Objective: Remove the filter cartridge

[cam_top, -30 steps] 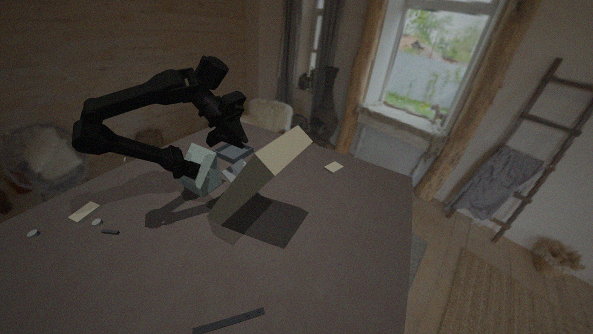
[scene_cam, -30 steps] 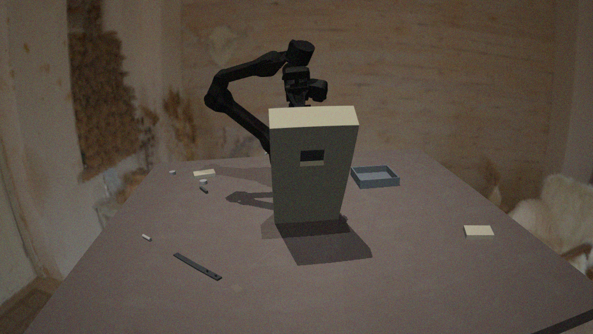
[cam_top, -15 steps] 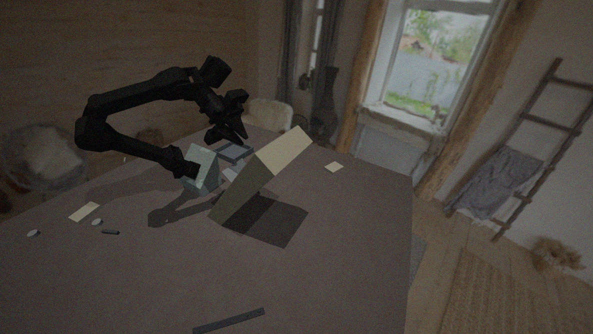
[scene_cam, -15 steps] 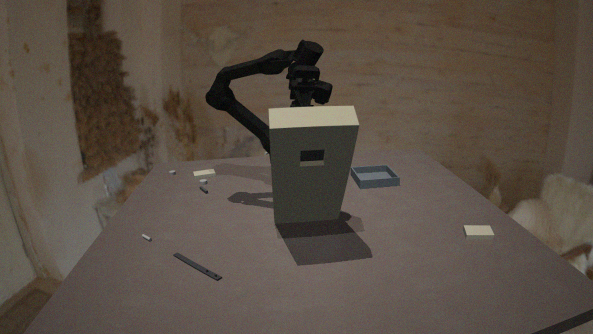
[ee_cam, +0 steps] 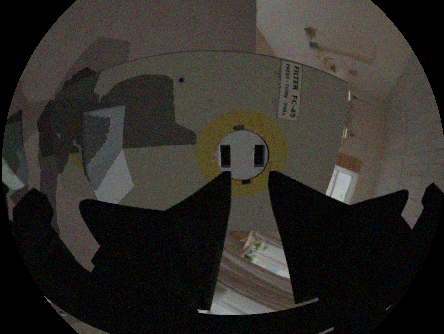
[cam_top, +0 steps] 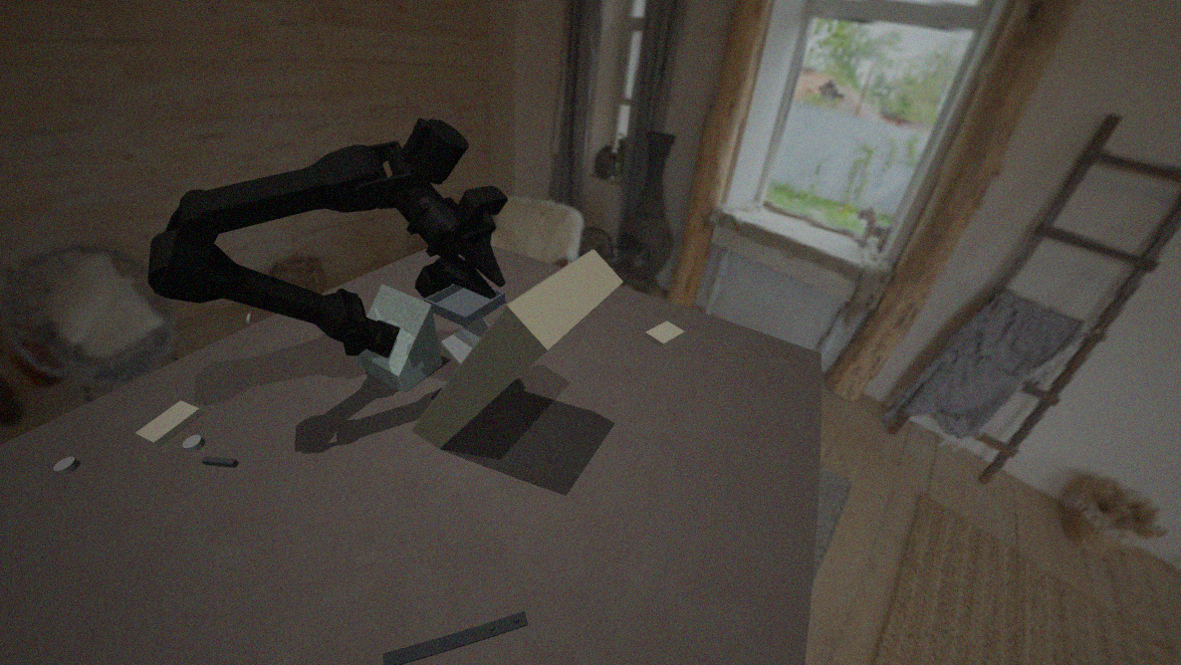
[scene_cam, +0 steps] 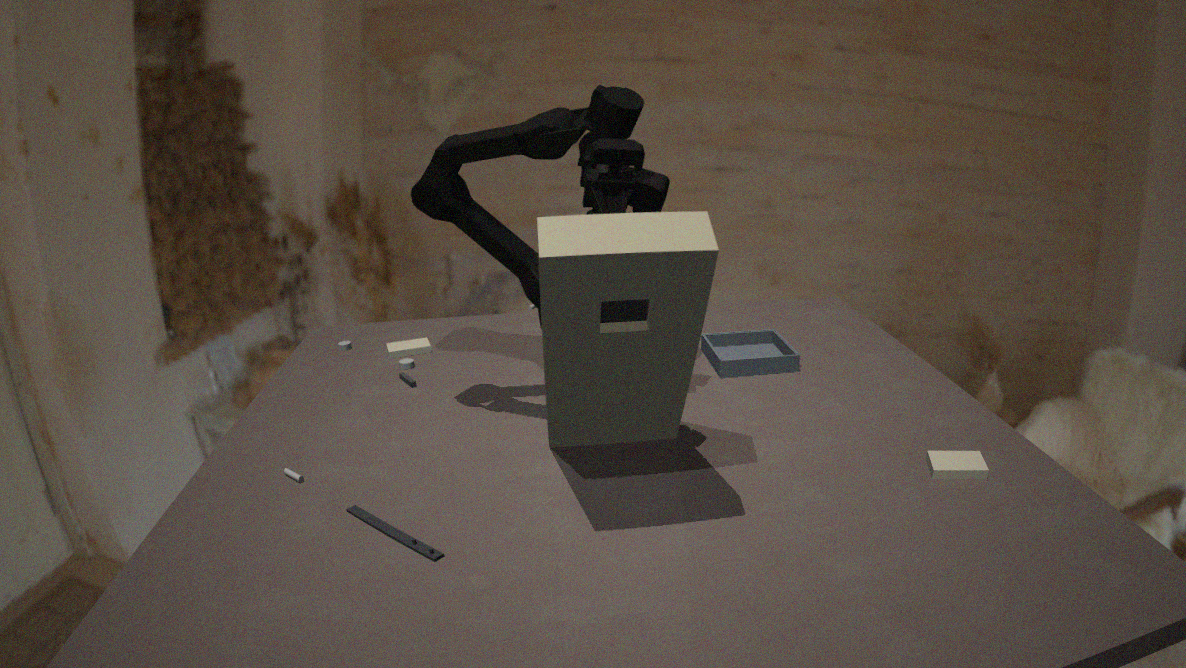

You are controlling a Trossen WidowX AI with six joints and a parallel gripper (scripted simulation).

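Right now the round filter cartridge is 50 mm ahead of my gripper tip, 40 mm below it and 10 mm to the right of it. The rest, counted from my gripper tip: blue tray: 350 mm behind, 310 mm to the left, 280 mm below; service panel: 110 mm below.
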